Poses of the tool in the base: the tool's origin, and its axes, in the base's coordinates. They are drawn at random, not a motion.
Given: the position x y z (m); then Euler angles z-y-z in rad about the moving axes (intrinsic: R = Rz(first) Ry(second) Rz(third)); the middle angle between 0 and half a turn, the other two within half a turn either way.
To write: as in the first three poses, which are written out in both.
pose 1, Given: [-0.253 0.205 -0.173 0.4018 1.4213 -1.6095]
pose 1, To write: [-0.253 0.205 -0.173 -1.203 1.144 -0.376]
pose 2, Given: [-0.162 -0.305 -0.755 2.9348 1.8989 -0.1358]
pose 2, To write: [-0.162 -0.305 -0.755 -2.599 -1.185 0.441]
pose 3, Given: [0.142 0.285 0.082 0.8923 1.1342 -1.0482]
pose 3, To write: [0.142 0.285 0.082 -1.031 0.605 0.194]
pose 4, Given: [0.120 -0.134 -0.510 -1.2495 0.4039 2.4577]
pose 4, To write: [0.120 -0.134 -0.510 0.385 0.124 1.184]
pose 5, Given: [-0.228 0.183 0.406 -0.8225 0.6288 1.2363]
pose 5, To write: [-0.228 0.183 0.406 0.490 0.412 0.310]
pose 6, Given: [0.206 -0.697 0.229 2.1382 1.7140 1.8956]
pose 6, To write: [0.206 -0.697 0.229 -1.740 -0.561 -2.907]
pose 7, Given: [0.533 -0.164 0.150 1.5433 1.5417 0.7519]
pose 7, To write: [0.533 -0.164 0.150 -1.542 0.027 2.322]
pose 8, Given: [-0.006 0.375 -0.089 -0.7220 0.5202 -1.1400]
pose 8, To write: [-0.006 0.375 -0.089 0.362 0.382 -1.933]
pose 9, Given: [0.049 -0.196 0.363 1.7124 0.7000 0.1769]
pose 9, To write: [0.049 -0.196 0.363 -0.695 -0.091 1.856]
